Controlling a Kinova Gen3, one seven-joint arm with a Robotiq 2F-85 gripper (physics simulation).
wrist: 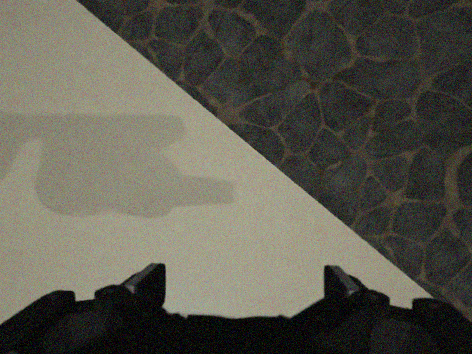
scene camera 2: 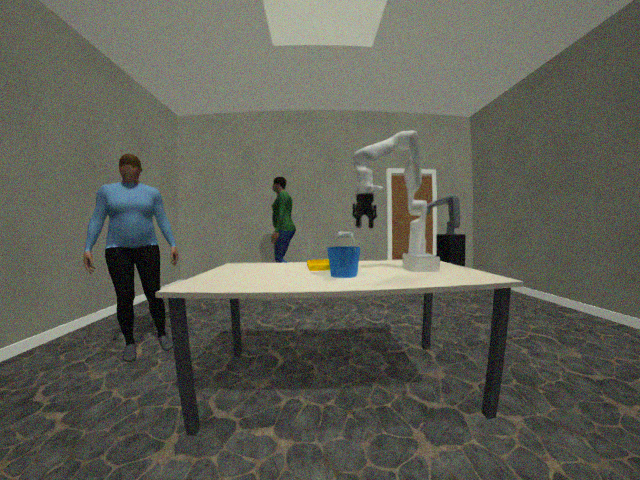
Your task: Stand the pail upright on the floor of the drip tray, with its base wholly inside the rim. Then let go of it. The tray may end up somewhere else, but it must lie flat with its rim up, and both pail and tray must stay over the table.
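Places are measured from the arm's base along level axes (x ahead, y left, z up), in centimetres.
Pixels of known places: gripper, between the fingertips: (wrist: 243, 282) (scene camera 2: 365, 228); arm's base, origin of its link: (scene camera 2: 415, 254).
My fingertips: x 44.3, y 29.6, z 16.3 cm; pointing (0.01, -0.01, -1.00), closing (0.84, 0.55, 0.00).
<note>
Ahead of a thing's pixels: the offset from my fingertips to its top centre. "spot": to the spot under its first point. Level surfaces: height alone.
A blue pail @(spot: dx +5.6, dy -16.9, dz -16.9 cm) (scene camera 2: 343, 261) stands upright on the table @(dz -25.8 cm) (scene camera 2: 268, 281) (wrist: 210, 240), with its pale handle @(spot: dx +2.8, dy -22.6, dz -3.8 cm) (scene camera 2: 345, 235) raised above it. The yellow drip tray @(dx +7.2, dy -54.9, dz -22.5 cm) (scene camera 2: 316, 265) lies flat on the table, to the left of the pail and farther back in the scene view; its right part is hidden behind the pail. My gripper (scene camera 2: 364, 226) (wrist: 243, 282) is open and empty, pointing down. It hangs high above the table, above and a little to the right of the pail in the scene view. Neither pail nor tray shows in the wrist view.
The arm's base (scene camera 2: 421, 261) stands at the right rear of the table. In the wrist view a table edge runs diagonally, with stone floor (wrist: 350, 100) beyond it, and the arm's shadow falls on the table. Two people (scene camera 2: 130, 217) (scene camera 2: 282, 217) stand beyond the table.
</note>
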